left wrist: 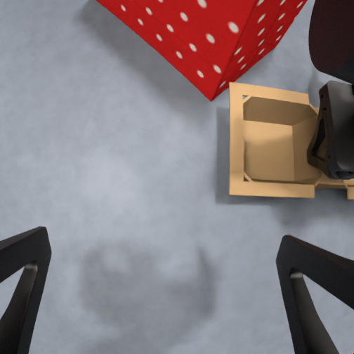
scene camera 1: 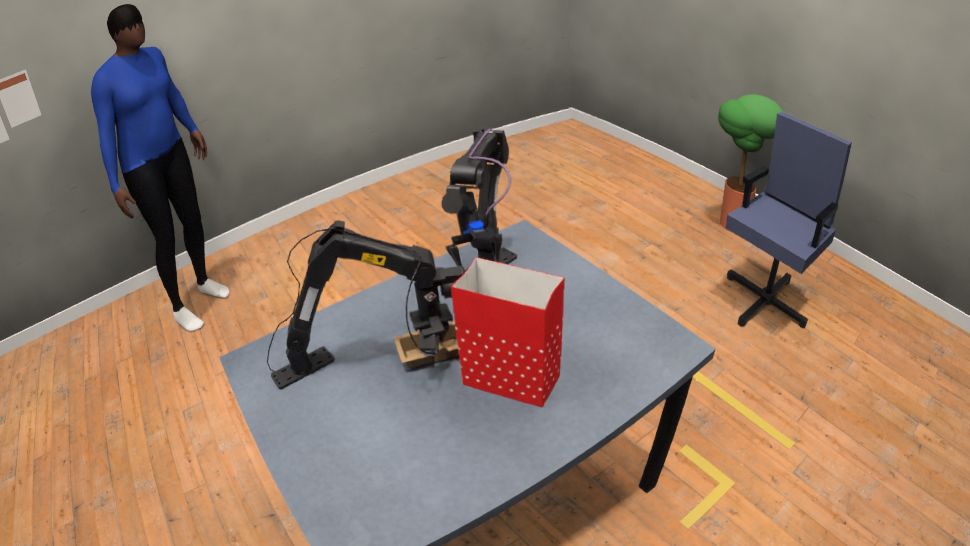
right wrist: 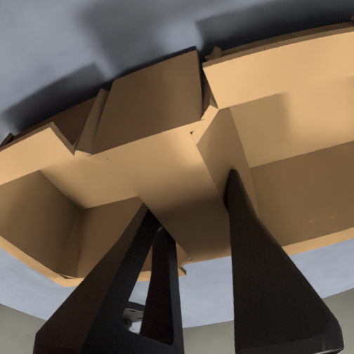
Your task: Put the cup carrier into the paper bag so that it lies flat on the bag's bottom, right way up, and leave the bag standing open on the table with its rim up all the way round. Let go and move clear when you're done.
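The red paper bag (scene camera 1: 505,339) (left wrist: 185,30) with white dots stands upright and open on the table; its bottom inside is hidden. The tan cup carrier (scene camera 1: 409,351) (left wrist: 270,155) (right wrist: 145,110) is right way up, outside the bag and close beside its lower corner, at or barely above the table. My right gripper (scene camera 1: 428,344) (right wrist: 197,188) points down and is shut on the carrier's middle ridge, one finger on each side. My left gripper (scene camera 1: 473,253) (left wrist: 164,247) is open and empty, above the table behind the bag in scene camera 1, partly hidden by the bag.
The grey table (scene camera 1: 380,434) (left wrist: 125,175) carries both arm bases. The right arm (scene camera 1: 373,254) arches over the table to the carrier, left of the bag in scene camera 1. A person (scene camera 1: 145,115), an office chair (scene camera 1: 780,223) and a plant (scene camera 1: 750,118) stand away from the table.
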